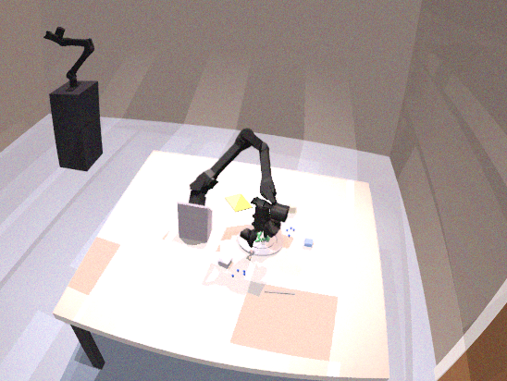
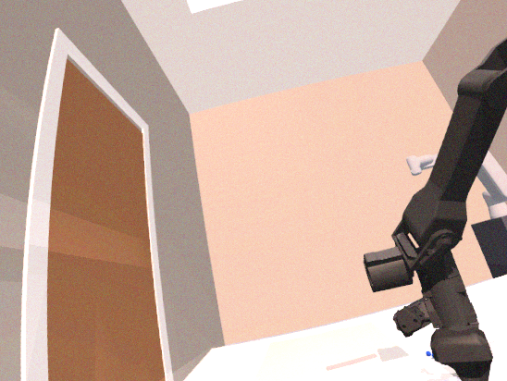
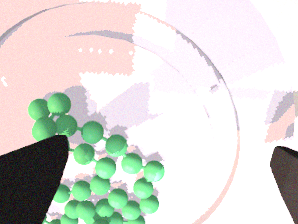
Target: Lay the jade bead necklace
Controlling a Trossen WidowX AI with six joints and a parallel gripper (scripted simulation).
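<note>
The round white bead board is 40 mm to the left of my gripper tip, 10 mm below it and 10 mm ahead of it. From my gripper tip the other things lie so: thin rod 250 mm to the right, 120 mm ahead, 20 mm below; then blue block 220 mm ahead, 60 mm to the left, 10 mm below; then cream block 280 mm to the left, 130 mm ahead, 10 mm below.
</note>
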